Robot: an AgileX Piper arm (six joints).
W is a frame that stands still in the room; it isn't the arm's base.
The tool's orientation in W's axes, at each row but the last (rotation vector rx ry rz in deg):
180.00, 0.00, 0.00
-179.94, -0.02, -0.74
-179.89, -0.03, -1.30
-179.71, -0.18, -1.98
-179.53, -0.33, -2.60
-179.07, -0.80, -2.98
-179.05, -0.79, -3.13
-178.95, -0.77, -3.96
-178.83, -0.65, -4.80
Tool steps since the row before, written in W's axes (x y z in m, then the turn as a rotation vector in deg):
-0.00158, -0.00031, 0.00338, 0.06, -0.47, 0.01
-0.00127, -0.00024, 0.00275, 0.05, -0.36, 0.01
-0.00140, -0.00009, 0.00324, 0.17, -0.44, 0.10
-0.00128, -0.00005, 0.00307, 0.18, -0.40, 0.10
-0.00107, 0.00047, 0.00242, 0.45, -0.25, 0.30
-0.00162, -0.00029, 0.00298, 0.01, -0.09, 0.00
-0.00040, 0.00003, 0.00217, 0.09, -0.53, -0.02
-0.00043, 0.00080, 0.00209, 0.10, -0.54, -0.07
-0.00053, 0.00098, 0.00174, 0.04, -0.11, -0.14
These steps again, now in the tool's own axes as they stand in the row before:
-0.00158, 0.00031, -0.00338, 0.06, 0.47, -0.01
-0.00125, 0.00024, -0.00276, 0.05, 0.36, -0.01
-0.00135, 0.00008, -0.00326, 0.17, 0.44, -0.10
-0.00121, 0.00003, -0.00310, 0.18, 0.40, -0.10
-0.00100, -0.00049, -0.00245, 0.46, 0.25, -0.29
-0.00152, 0.00023, -0.00304, 0.01, 0.09, 0.00
-0.00032, -0.00007, -0.00218, 0.08, 0.53, 0.01
-0.00033, -0.00084, -0.00209, 0.09, 0.54, 0.06
-0.00043, -0.00102, -0.00175, 0.03, 0.11, 0.14

